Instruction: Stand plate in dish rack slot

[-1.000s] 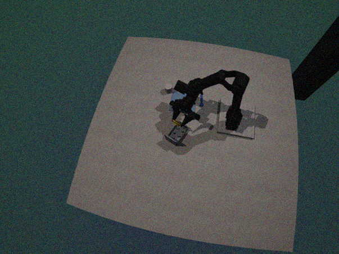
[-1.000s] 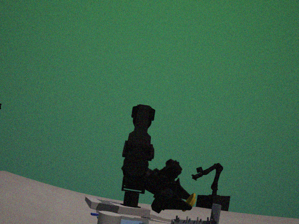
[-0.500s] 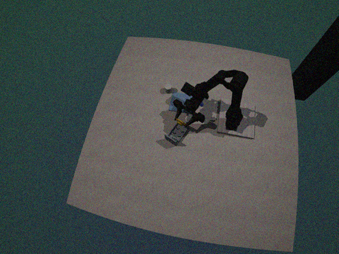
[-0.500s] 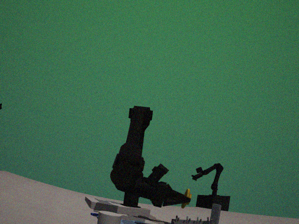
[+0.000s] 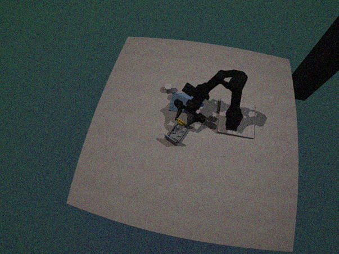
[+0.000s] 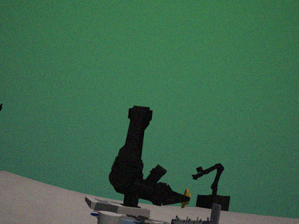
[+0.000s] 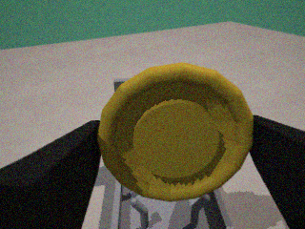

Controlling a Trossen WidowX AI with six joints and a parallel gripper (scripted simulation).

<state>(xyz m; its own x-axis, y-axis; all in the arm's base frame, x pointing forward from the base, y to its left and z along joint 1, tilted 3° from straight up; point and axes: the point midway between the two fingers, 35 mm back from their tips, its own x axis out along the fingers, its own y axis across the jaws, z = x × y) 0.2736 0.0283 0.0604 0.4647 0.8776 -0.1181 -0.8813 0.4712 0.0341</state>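
Right now my gripper tip is 1 cm short of the dish rack, 3 cm to the right of it and 7 cm above it. The rest, counted from my gripper tip: blue object 10 cm behind, 20 cm to the right, 9 cm below; then yellow plate 1 cm to the right; then blue mat 1 cm ahead, 17 cm to the right, 9 cm below.
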